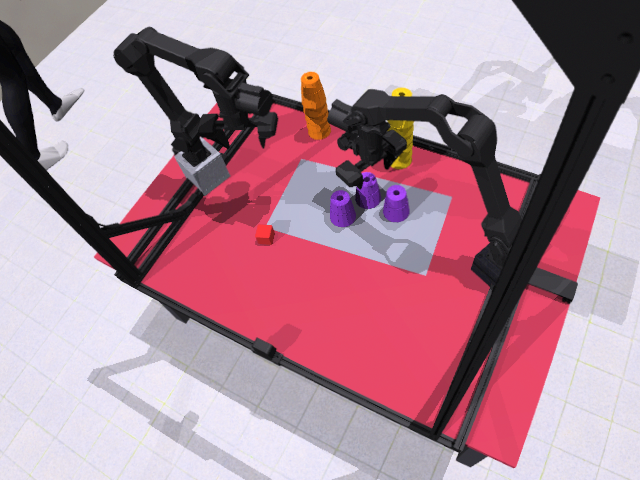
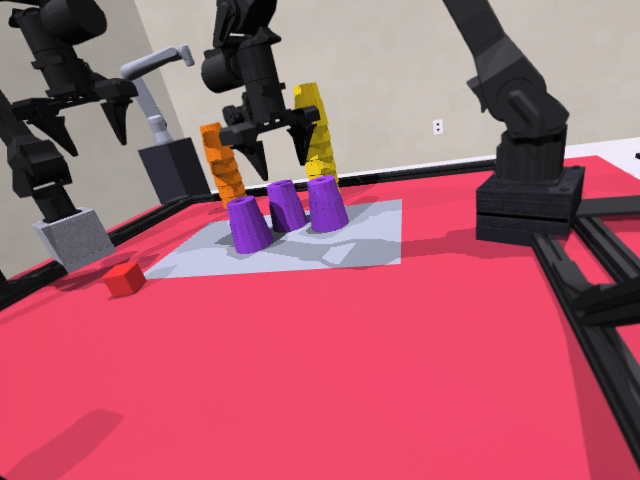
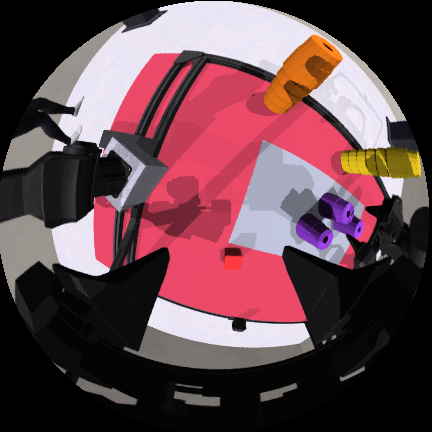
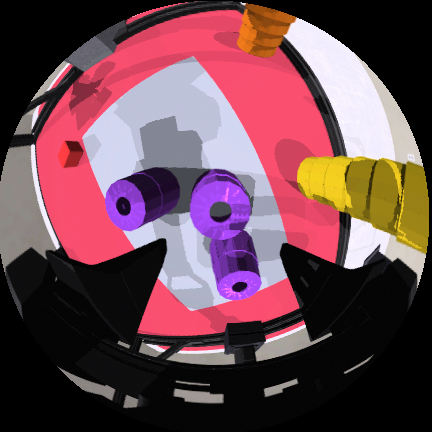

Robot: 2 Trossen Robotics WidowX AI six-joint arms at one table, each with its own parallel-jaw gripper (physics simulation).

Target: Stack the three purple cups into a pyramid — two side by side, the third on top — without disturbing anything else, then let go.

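Frame: origin at the left arm's base, x up, y right, z ahead, level; millimetres.
Seen in the pictures: left gripper, between the fingertips: (image 1: 246, 147) (image 2: 100, 150) (image 3: 227, 253); right gripper, between the fingertips: (image 1: 373, 178) (image 2: 285, 172) (image 3: 356, 220) (image 4: 225, 247); left arm's base, origin of its link: (image 1: 196, 154) (image 2: 62, 216) (image 3: 113, 173); right arm's base, origin of its link: (image 1: 504, 256) (image 2: 530, 177) (image 4: 243, 348).
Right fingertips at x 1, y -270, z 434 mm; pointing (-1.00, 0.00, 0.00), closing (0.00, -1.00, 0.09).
Offsets run from my right fingertips to a thing's top centre. Level surfaces: height alone.
Three purple cups stand upside down on the grey-blue mat @[dx -106 mm] (image 1: 299, 206) (image 2: 196, 258) (image 3: 260, 200), none stacked. The front-left cup @[dz -28, dx -20, dy +88 mm] (image 1: 342, 209) (image 2: 249, 227) (image 3: 312, 230) (image 4: 155, 197) stands apart from the back cup @[dz -17, dx -20, dy +0 mm] (image 1: 368, 192) (image 2: 286, 206) (image 4: 220, 192). The right cup @[dz +66, dx -20, dy -22 mm] (image 1: 396, 204) (image 2: 328, 206) (image 4: 232, 252) stands close to the back cup; whether they touch is unclear. My right gripper (image 1: 373, 174) (image 2: 284, 171) (image 4: 225, 247) is open and empty above the cups. My left gripper (image 1: 244, 146) (image 2: 99, 148) (image 3: 227, 253) is open and empty, raised left of the mat.
An orange cup stack @[dz -310, dx +109, dy -74 mm] (image 1: 315, 105) (image 2: 222, 165) (image 3: 302, 75) stands behind the mat. A yellow stack (image 1: 402, 147) (image 2: 321, 149) (image 4: 325, 180) stands behind the cups, near my right arm. A red cube @[dz -133, dx -67, dy +283 mm] (image 1: 264, 234) (image 2: 124, 279) (image 3: 233, 260) lies by the mat's front-left corner.
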